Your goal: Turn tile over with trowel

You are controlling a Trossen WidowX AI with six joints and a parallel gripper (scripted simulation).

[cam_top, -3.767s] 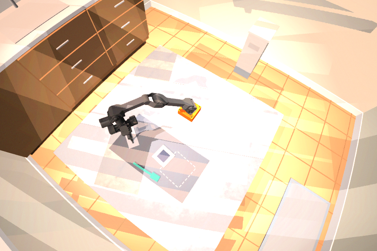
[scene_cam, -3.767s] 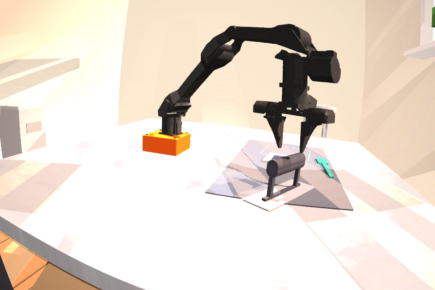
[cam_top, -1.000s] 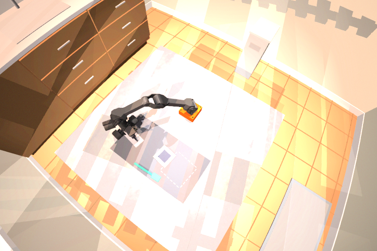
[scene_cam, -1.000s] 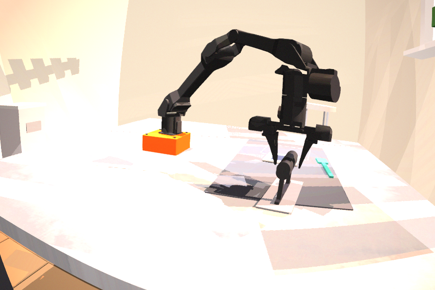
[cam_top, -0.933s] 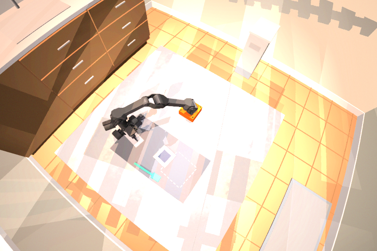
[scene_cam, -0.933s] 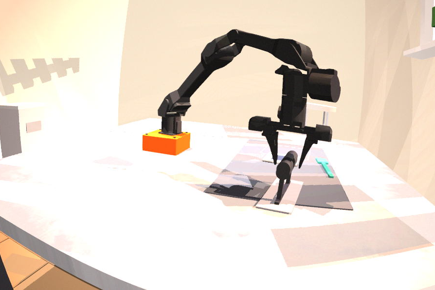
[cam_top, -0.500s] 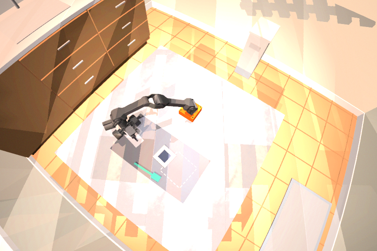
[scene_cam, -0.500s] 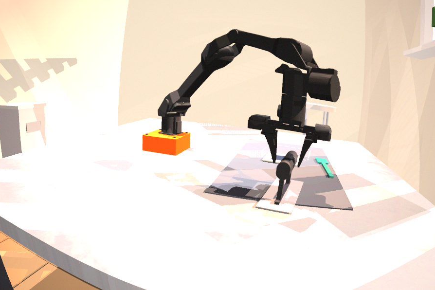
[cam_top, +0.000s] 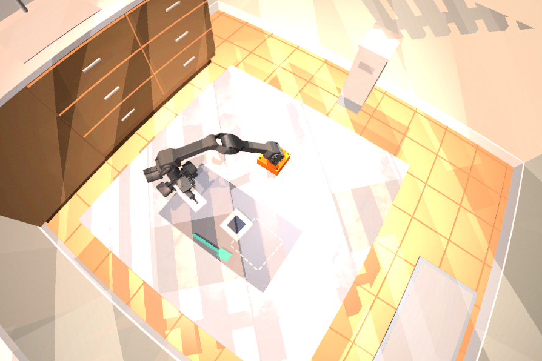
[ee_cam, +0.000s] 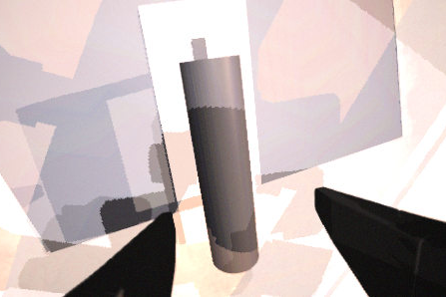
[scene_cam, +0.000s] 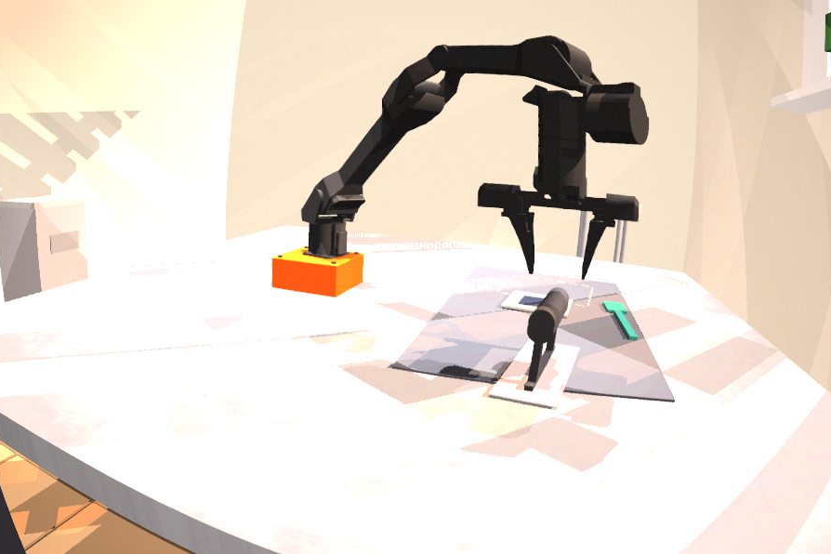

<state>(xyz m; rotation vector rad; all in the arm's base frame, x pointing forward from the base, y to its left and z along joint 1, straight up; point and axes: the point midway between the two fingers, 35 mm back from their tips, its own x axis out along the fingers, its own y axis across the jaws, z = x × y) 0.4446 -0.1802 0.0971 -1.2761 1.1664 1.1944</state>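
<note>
Right now the grey trowel is 80 mm below my gripper tip and 20 mm to the left of it. The rest, counted from my gripper tip: teal trowel 310 mm to the left, 110 mm below, 80 mm ahead; white tile 290 mm to the left, 110 mm below, 70 mm behind; grey mat 260 mm to the left, 130 mm below, 50 mm behind.
</note>
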